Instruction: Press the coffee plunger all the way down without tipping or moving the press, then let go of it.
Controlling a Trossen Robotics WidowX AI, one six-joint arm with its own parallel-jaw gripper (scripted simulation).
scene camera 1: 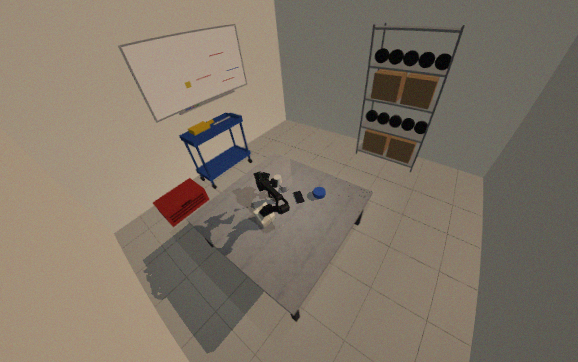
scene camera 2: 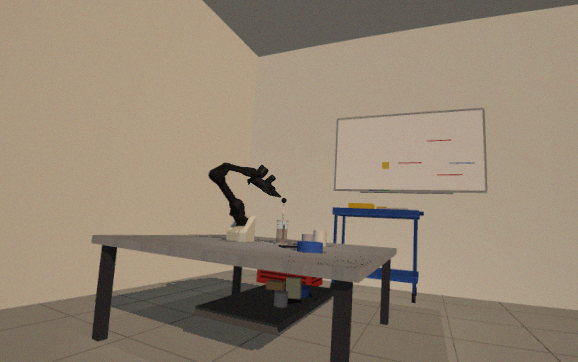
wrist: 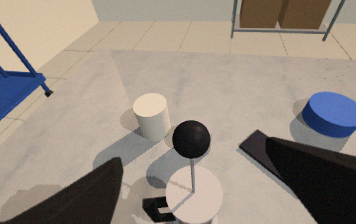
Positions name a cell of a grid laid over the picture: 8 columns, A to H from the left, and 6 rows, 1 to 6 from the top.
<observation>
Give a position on a white cylinder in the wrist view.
At D3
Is the gripper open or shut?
Open.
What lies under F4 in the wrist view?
A flat block.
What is the gripper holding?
Nothing.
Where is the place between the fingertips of the gripper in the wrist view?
E5
</observation>
